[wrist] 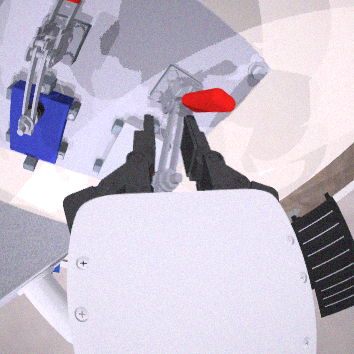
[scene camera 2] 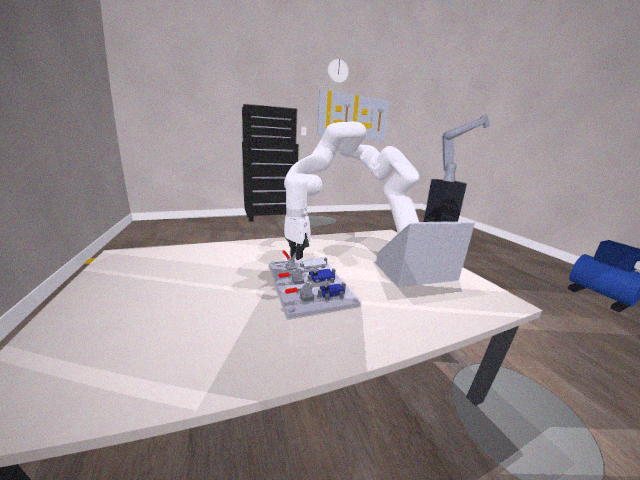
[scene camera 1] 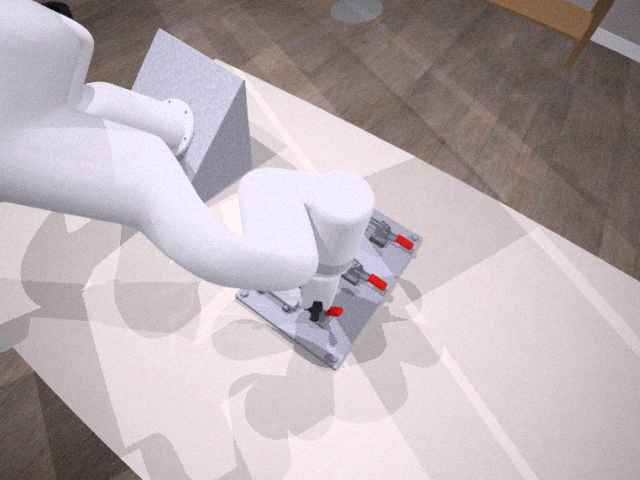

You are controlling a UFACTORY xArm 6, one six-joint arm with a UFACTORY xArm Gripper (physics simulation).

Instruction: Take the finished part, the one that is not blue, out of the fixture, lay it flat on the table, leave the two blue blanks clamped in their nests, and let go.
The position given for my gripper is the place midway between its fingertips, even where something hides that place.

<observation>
I see my gripper (wrist: 166,129), a blue blank (wrist: 43,143), a finished part (wrist: 122,144), a red handle (wrist: 216,99) and a fixture plate (scene camera 1: 359,303).
The fixture plate is seen too in the wrist view (wrist: 122,57) and in scene camera 2 (scene camera 2: 319,305).
</observation>
